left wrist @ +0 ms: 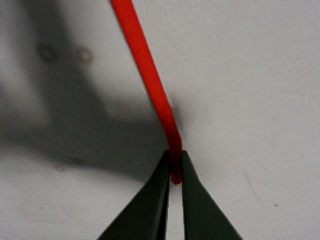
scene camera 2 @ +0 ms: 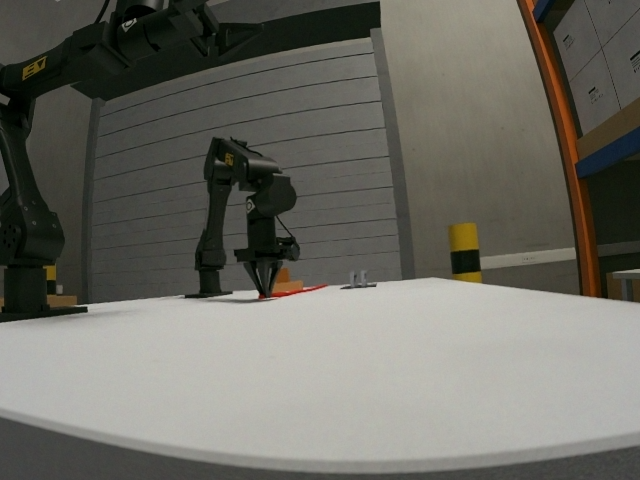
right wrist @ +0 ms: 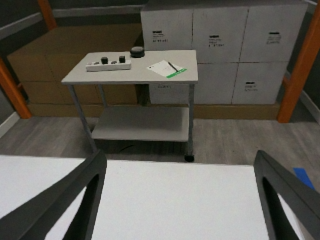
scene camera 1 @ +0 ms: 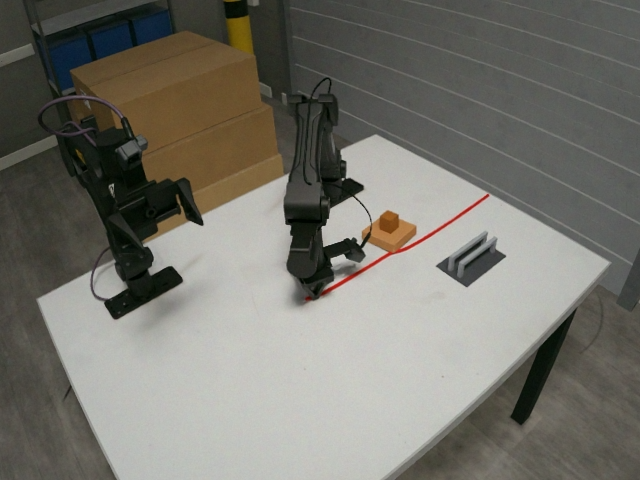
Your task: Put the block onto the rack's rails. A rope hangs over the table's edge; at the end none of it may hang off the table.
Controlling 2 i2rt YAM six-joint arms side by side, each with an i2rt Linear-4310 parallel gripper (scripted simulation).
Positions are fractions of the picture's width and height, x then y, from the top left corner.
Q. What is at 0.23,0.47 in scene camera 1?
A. My right gripper.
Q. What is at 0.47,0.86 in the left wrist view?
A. My left gripper.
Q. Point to a rack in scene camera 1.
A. At 0.73,0.57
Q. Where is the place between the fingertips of my left gripper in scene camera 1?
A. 0.49,0.62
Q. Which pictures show my left gripper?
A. The left wrist view, scene camera 2 and scene camera 1 only.
